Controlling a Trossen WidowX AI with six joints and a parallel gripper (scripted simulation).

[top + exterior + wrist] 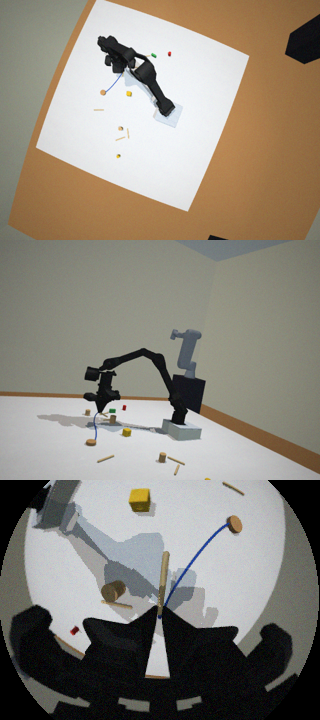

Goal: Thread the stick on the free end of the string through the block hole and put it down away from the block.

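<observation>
The tan wooden block lies 8 cm behind my gripper tip, 1 cm to the right of it and 4 cm below it. Also, from my gripper tip: yellow cube: 9 cm behind, 15 cm to the left, 4 cm below; then thin wooden stick: 2 cm to the left; then green piece: 15 cm behind, 17 cm to the right, 5 cm below.
</observation>
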